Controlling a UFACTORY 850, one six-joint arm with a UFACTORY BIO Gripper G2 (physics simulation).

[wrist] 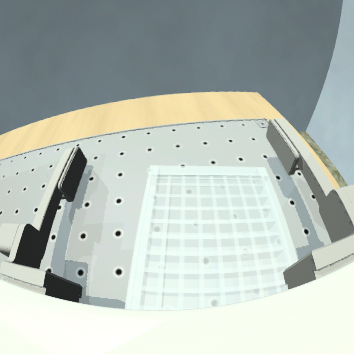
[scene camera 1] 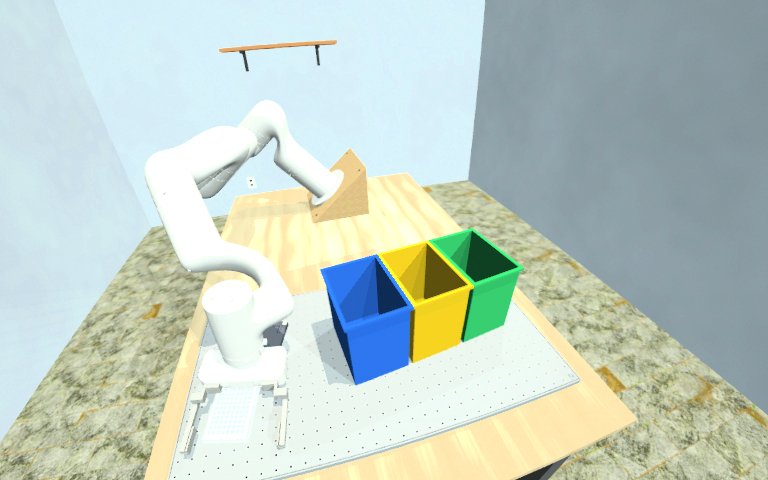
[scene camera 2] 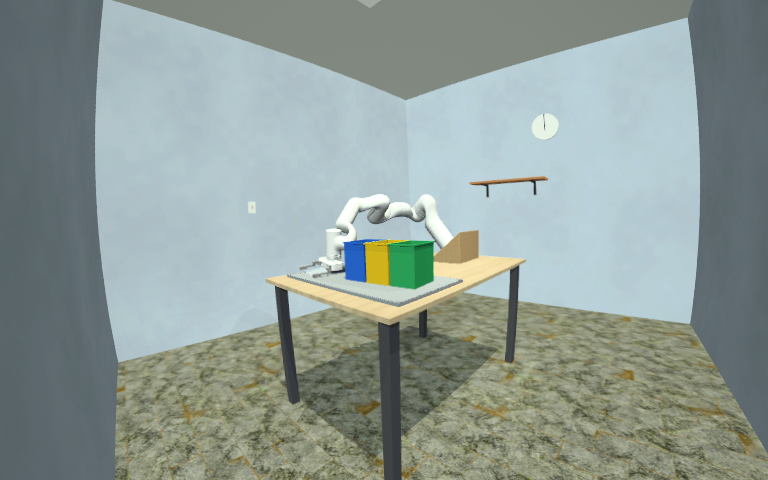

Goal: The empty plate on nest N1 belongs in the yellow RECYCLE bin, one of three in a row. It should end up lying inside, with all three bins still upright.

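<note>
The empty plate (scene camera 1: 229,416) (wrist: 210,230), clear with a grid of square wells, lies flat on the pegboard; no N1 label is readable. My gripper (scene camera 1: 233,445) (wrist: 179,160) is wide open, its fingers apart from the plate on either side; the height gap is hard to judge. The near end of the plate is hidden by the gripper body in the wrist view. The yellow bin (scene camera 1: 438,328) (scene camera 2: 377,266) stands upright, open at the top, between the blue bin (scene camera 1: 376,350) (scene camera 2: 355,263) and the green bin (scene camera 1: 489,308) (scene camera 2: 410,266), both upright.
The bins stand in a close row on the pegboard (scene camera 1: 396,407), to the right of the gripper in scene camera 1. A dark block (scene camera 1: 275,335) shows partly behind the gripper. The arm's wedge-shaped wooden base (scene camera 1: 351,198) (scene camera 2: 467,247) stands at the table's far end.
</note>
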